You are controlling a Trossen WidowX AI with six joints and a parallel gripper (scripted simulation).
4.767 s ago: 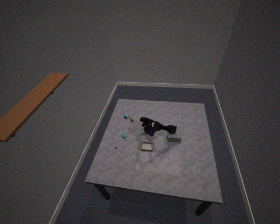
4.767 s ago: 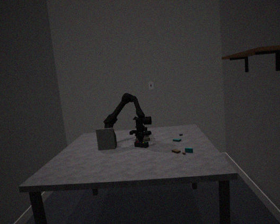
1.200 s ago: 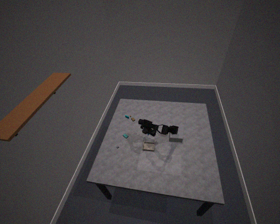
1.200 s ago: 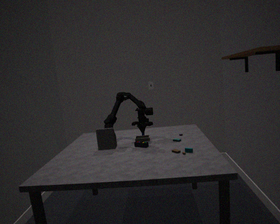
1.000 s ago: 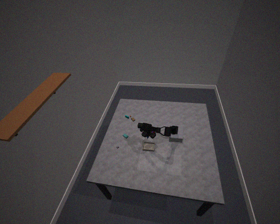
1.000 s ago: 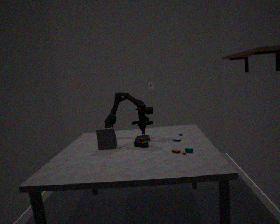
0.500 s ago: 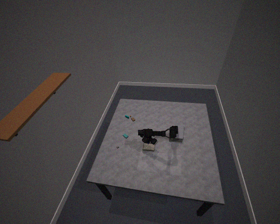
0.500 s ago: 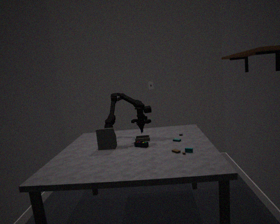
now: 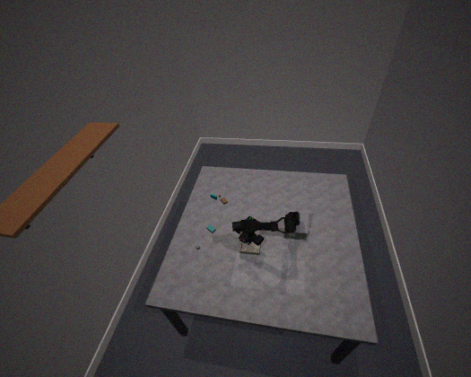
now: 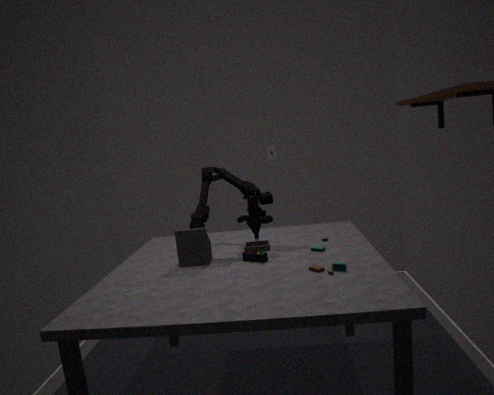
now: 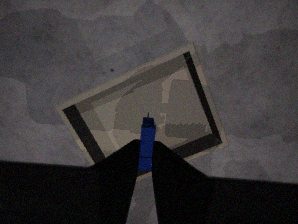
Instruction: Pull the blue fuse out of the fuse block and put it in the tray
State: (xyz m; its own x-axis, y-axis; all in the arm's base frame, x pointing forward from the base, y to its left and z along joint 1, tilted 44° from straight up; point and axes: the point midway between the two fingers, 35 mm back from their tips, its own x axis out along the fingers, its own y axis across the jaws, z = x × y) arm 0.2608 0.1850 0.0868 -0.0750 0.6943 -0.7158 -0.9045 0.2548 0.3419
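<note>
My gripper tip is now 70 mm above the shallow tray.
</note>
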